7 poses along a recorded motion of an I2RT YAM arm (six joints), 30 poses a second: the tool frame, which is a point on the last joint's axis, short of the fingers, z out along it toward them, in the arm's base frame.
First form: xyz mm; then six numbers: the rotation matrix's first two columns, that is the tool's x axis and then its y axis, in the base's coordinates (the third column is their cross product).
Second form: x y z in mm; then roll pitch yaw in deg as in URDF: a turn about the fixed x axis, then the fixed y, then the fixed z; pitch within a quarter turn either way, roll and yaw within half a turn. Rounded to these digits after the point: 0 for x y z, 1 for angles.
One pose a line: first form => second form
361 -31 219 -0.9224 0.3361 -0.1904 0.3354 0.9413 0.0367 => 361 -31 219 177.9 11.0 160.0
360 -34 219 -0.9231 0.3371 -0.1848 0.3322 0.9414 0.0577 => 360 -34 219 176.6 10.7 159.9
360 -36 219 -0.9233 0.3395 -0.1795 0.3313 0.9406 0.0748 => 360 -36 219 175.6 10.3 159.8
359 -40 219 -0.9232 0.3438 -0.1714 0.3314 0.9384 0.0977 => 359 -40 219 174.3 9.9 159.6
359 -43 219 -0.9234 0.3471 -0.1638 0.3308 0.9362 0.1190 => 359 -43 219 173.1 9.4 159.4
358 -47 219 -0.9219 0.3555 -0.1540 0.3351 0.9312 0.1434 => 358 -47 219 171.7 8.9 158.9
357 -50 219 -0.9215 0.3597 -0.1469 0.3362 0.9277 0.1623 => 357 -50 219 170.6 8.4 158.7
